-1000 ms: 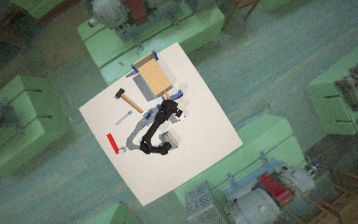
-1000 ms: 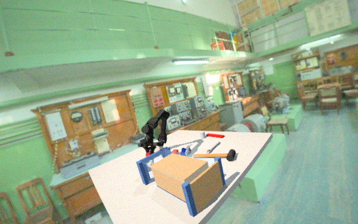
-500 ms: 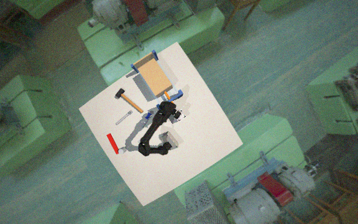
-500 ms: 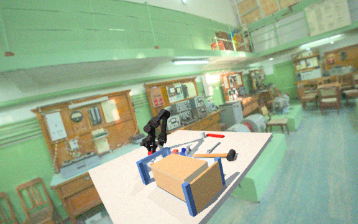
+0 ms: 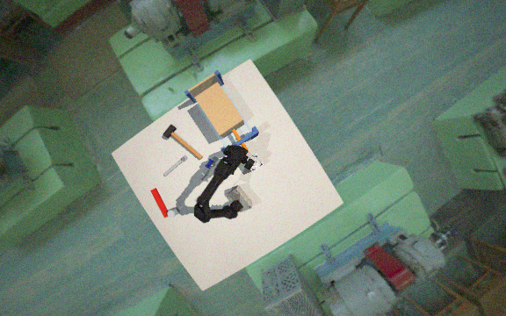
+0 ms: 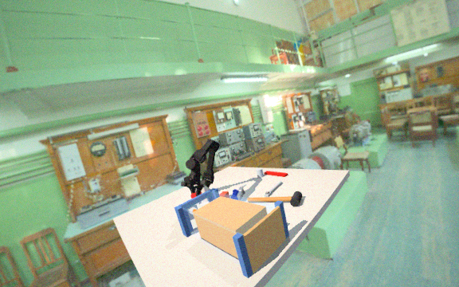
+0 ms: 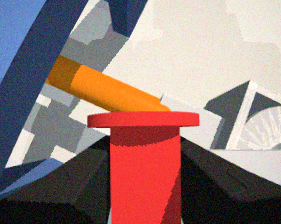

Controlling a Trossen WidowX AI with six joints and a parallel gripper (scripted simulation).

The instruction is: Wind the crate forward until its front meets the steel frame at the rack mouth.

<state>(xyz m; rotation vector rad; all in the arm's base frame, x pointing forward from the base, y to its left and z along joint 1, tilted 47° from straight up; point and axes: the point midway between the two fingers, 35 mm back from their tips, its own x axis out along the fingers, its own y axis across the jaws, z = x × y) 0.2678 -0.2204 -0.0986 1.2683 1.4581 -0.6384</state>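
The blue steel frame lies 60 mm ahead of my gripper tip, 30 mm to the right of it and 30 mm below it. From my gripper tip the other things lie so: blue knob: 70 mm ahead, 240 mm to the left, 90 mm below; then red knob: 10 mm behind, 20 mm to the left; then winch: 120 mm behind, 30 mm to the right, 100 mm below.
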